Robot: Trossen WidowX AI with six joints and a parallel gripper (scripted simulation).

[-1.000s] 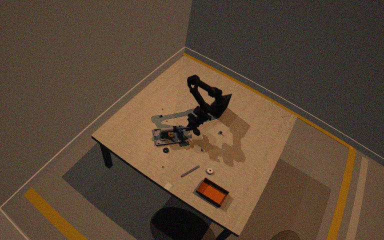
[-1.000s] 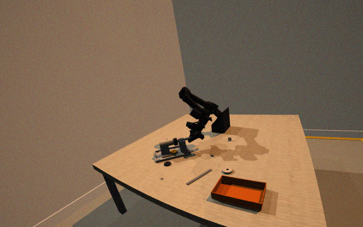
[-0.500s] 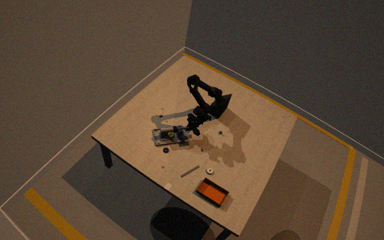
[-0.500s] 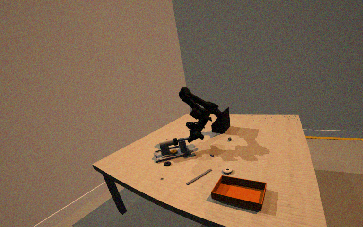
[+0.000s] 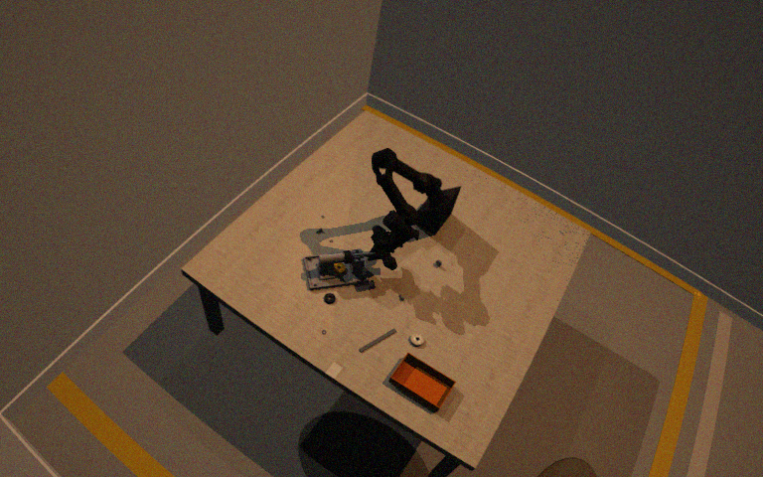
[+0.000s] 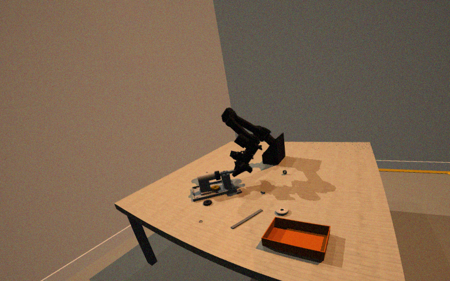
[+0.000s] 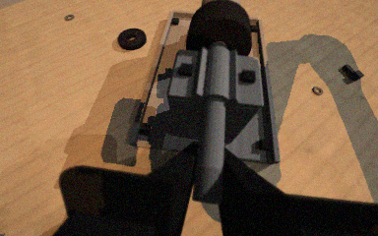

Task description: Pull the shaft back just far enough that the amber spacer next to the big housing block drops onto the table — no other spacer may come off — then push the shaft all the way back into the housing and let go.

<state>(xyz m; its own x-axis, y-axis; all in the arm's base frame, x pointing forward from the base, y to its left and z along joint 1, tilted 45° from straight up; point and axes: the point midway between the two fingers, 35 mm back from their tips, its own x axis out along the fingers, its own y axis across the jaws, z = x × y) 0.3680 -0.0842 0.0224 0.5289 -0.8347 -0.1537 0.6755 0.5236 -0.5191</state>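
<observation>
Now: the grey shaft 30 mm to the right of my gripper tip, 30 mm ahead of it and 30 mm above it. Round my gripper tip: dark spacer: 50 mm to the right, 50 mm ahead, 20 mm above; grey bar: 250 mm ahead, 220 mm to the left, 50 mm below; amber spacer: 80 mm ahead, 70 mm to the right, 40 mm below.
</observation>
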